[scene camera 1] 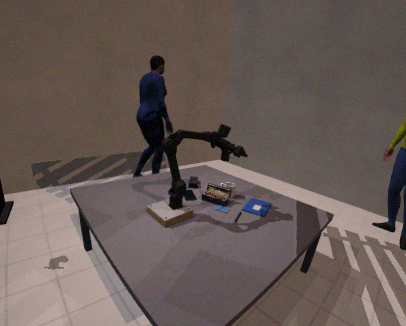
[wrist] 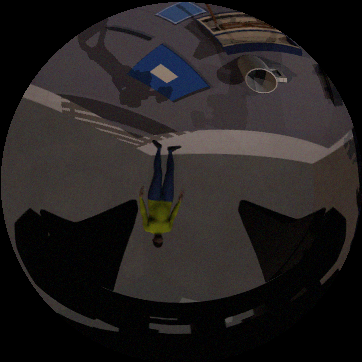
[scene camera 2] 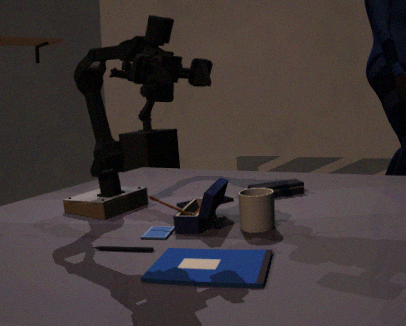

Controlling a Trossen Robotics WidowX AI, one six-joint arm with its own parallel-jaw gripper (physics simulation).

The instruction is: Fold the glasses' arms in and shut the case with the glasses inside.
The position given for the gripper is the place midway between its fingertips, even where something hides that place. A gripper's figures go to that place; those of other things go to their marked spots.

Labels:
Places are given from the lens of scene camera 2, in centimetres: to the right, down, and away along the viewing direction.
gripper [scene camera 2: 191, 82]: -2, -16, 80
blue glasses case [scene camera 2: 212, 198]: 2, 8, 88

